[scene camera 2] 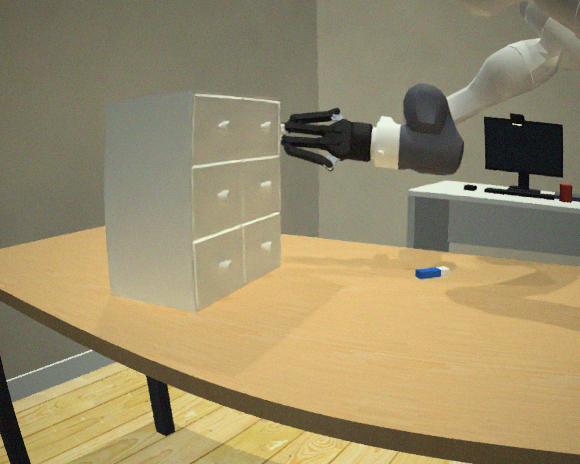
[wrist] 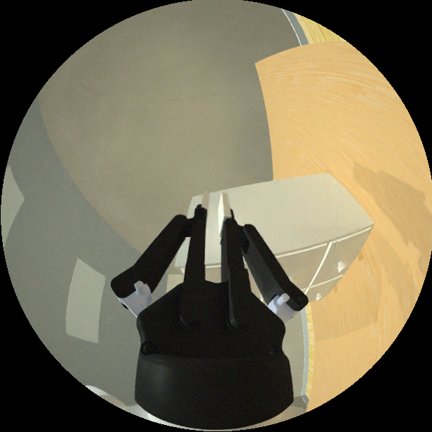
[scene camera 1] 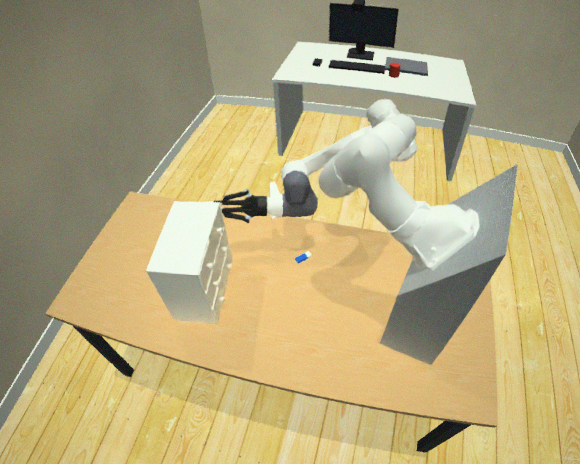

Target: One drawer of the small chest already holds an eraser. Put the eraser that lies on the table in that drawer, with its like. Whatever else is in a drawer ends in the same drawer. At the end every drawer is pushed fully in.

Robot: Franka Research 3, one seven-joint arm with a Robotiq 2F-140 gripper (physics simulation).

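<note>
The white small chest (scene camera 1: pixel 185 237) (scene camera 2: pixel 150 200) (wrist: pixel 300 210) stands on the left of the table. It has three rows and two columns of drawers with small knobs, and the fronts in view look pushed in. Their contents are hidden. A blue eraser with a white end (scene camera 1: pixel 302 257) (scene camera 2: pixel 431 272) lies on the table in front of the chest. My gripper (scene camera 1: pixel 223 203) (scene camera 2: pixel 283 134) (wrist: pixel 213 199) is level with the top drawers at the chest's far front edge. Its fingers are nearly together with a narrow gap, and nothing shows between them. Their tips are partly hidden behind the chest in scene camera 2.
The wooden table (scene camera 1: pixel 300 350) (scene camera 2: pixel 400 360) (wrist: pixel 335 115) carries the chest. A grey block (scene camera 1: pixel 445 300) bears the arm on the right. Behind, a white desk (scene camera 1: pixel 320 50) (scene camera 2: pixel 430 192) holds a monitor (scene camera 1: pixel 363 25) (scene camera 2: pixel 522 145) and a red cup (scene camera 1: pixel 394 70) (scene camera 2: pixel 565 192).
</note>
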